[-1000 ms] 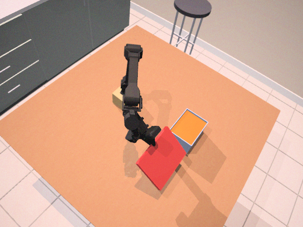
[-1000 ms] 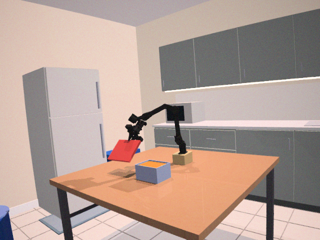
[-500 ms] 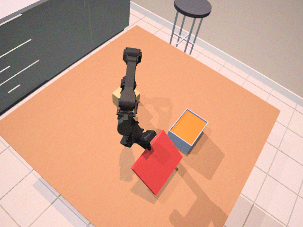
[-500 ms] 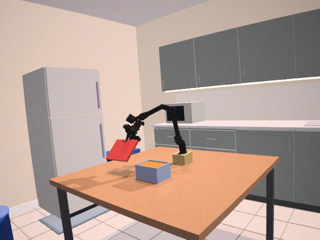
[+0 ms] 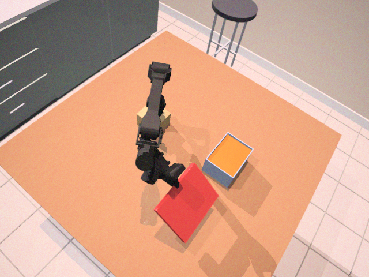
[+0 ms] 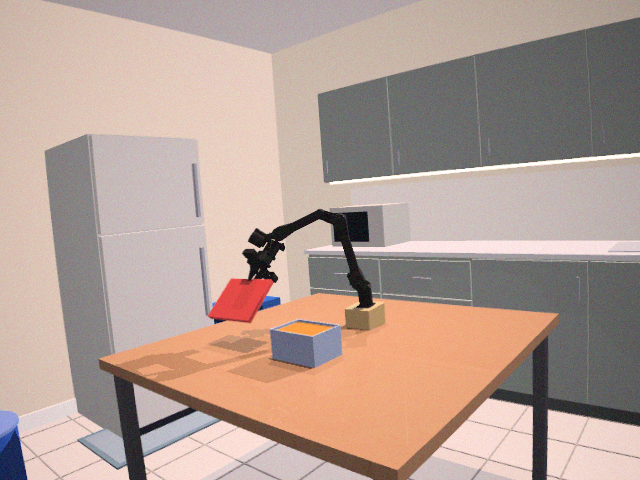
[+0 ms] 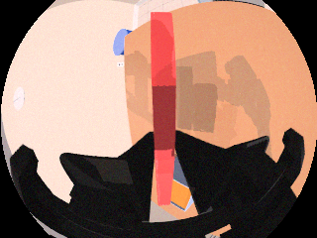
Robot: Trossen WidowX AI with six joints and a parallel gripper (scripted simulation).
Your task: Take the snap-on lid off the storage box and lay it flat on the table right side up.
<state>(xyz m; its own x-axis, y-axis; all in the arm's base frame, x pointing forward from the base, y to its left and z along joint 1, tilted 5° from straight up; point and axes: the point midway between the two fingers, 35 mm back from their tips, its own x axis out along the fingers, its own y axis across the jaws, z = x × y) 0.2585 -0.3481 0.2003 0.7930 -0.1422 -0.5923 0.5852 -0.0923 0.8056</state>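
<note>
The red lid lies 60 mm ahead of my gripper tip, 10 mm to the right of it and 50 mm below it. From my gripper tip the other things lie so: storage box: 120 mm ahead, 320 mm to the left, 180 mm below.
</note>
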